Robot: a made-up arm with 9 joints.
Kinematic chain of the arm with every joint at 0, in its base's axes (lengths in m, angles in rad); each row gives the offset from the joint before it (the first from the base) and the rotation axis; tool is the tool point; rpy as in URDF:
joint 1: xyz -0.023 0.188 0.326 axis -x
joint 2: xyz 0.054 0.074 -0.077 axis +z
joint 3: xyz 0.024 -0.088 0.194 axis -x
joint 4: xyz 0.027 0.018 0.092 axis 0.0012 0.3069 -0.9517
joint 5: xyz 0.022 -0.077 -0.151 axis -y
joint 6: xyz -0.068 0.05 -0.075 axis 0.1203 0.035 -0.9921
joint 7: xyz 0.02 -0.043 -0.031 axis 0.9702 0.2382 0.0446
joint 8: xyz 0 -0.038 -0.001 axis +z
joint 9: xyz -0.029 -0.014 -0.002 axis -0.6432 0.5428 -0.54
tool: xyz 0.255 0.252 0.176 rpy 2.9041 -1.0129 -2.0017
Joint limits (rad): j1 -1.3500..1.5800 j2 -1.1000..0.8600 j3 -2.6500..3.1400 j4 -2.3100..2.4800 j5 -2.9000..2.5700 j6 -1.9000..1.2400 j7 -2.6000..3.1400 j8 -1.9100..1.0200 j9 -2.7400..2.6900
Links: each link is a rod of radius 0.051 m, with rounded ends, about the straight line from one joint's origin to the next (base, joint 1, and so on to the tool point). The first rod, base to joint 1, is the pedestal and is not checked.
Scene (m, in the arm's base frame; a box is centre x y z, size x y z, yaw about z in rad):
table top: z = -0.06
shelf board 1: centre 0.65 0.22 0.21 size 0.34 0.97 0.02 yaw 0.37
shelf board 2: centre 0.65 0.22 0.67 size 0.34 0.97 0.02 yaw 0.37
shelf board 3: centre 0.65 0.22 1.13 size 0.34 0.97 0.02 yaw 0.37
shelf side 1: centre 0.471 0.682 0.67 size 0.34 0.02 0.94 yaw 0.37
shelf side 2: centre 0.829 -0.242 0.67 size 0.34 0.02 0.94 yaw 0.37
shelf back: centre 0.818 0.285 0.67 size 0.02 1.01 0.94 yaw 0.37
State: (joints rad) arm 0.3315 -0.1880 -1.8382 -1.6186 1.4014 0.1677 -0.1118 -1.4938 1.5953
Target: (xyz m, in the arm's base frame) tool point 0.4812 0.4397 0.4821
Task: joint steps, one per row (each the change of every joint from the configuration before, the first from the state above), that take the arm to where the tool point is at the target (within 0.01 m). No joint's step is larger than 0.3 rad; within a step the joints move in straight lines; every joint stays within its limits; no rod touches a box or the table.
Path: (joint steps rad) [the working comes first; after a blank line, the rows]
Joints at the target: -0.1856 -0.0323 -2.2054 -1.1919 1.2785 0.4762 -1.0175 -1.6953 1.1837
Straight joint move there: touches shelf board 2.

1: 0.2163 -0.0811 0.0673 -0.0597 0.0187 -0.1712 -0.0716 0.1247 -0.1769
2: 0.2163 -0.0812 0.0674 -0.0596 0.0188 -0.1712 -0.0715 0.1248 -0.1768
3: -0.2742 0.0201 -0.1513 0.1044 -0.0192 0.1166 -0.2543 -0.0798 -0.0950
4: -0.2743 0.0200 -0.1512 0.1044 -0.0192 0.1166 -0.2542 -0.0799 -0.0950
5: -0.2743 0.0201 -0.1513 0.1044 -0.0192 0.1166 -0.2543 -0.0798 -0.0949
6: -0.2742 0.0201 -0.1512 0.1044 -0.0192 0.1166 -0.2542 -0.0799 -0.0950
7: -0.2743 0.0200 -0.1513 0.1045 -0.0192 0.1166 -0.2543 -0.0798 -0.0949
8: 0.2108 0.1089 0.1272 0.0119 -0.0322 0.0340 0.2544 -0.0259 0.2085
9: 0.2108 0.1088 0.1272 0.0120 -0.0322 0.0339 0.2543 -0.0259 0.2084

